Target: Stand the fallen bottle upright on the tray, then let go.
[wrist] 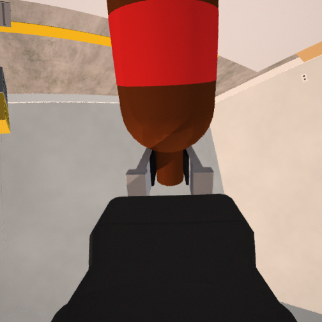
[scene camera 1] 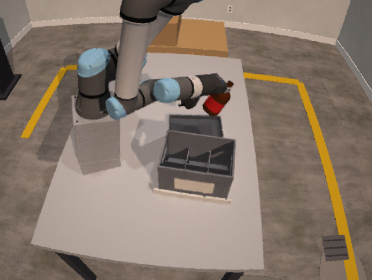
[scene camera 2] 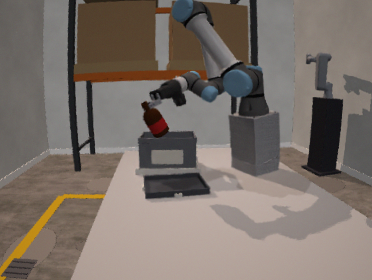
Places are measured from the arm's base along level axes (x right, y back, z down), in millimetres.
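Where they show: gripper, fingertip midpoint: (scene camera 1: 227,86) (scene camera 2: 146,107); arm's base, link origin: (scene camera 1: 94,106) (scene camera 2: 253,113).
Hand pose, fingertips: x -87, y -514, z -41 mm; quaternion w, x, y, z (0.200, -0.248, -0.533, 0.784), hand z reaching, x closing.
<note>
Things, the pixels of their top centre, and the offset from my fingertips. "*": a spot on its surface instead.
- shallow dark tray, surface spot: (scene camera 2: 201,191) (scene camera 1: 176,116) * dx -153, dy +194, dz +316 mm
- grey crate, top centre: (scene camera 1: 198,152) (scene camera 2: 167,134) dx +205, dy +108, dz +155 mm
A brown bottle (scene camera 1: 216,103) (scene camera 2: 155,121) (wrist: 166,45) with a red label is in the air, tilted, its neck up and its base lower. In scene camera 2 the neck leans to the left and the base points down to the right. My gripper (scene camera 1: 228,88) (scene camera 2: 152,104) (wrist: 169,158) is shut on the bottle's neck. The shallow dark tray (scene camera 1: 172,120) (scene camera 2: 201,191) lies on the table, below the bottle. In scene camera 1 the crate hides the tray's near part.
A grey crate (scene camera 1: 196,175) (scene camera 2: 192,151) with compartments stands right beside the tray. The arm's grey pedestal (scene camera 1: 97,145) (scene camera 2: 255,145) stands on the table to one side. A rack (scene camera 2: 73,100) with large boxes stands behind the table.
</note>
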